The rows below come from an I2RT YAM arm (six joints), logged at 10 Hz.
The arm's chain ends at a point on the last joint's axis. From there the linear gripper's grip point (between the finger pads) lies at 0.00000 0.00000 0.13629 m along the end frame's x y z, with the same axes.
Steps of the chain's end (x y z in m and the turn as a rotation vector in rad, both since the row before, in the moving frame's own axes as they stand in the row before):
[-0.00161 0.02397 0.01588 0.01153 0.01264 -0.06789]
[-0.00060 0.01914 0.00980 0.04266 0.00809 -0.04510]
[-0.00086 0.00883 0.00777 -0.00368 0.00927 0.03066]
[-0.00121 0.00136 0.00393 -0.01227 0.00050 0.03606]
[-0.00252 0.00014 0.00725 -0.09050 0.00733 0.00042]
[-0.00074 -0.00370 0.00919 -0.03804 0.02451 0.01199]
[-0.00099 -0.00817 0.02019 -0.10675 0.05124 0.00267]
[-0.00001 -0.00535 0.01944 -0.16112 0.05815 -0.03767]
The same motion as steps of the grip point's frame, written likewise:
[0.00006 0.02234 0.01586 0.01153 0.01264 -0.06789]
[0.00037 0.01330 0.00967 0.04266 0.00809 -0.04510]
[0.00040 0.00935 0.00776 -0.00368 0.00927 0.03066]
[-0.00117 0.00303 0.00392 -0.01227 0.00050 0.03606]
[-0.00152 0.01246 0.00669 -0.09050 0.00733 0.00042]
[0.00257 0.00150 0.00905 -0.03804 0.02451 0.01199]
[0.00596 0.00635 0.01924 -0.10675 0.05124 0.00267]
[0.00829 0.01635 0.01745 -0.16112 0.05815 -0.03767]

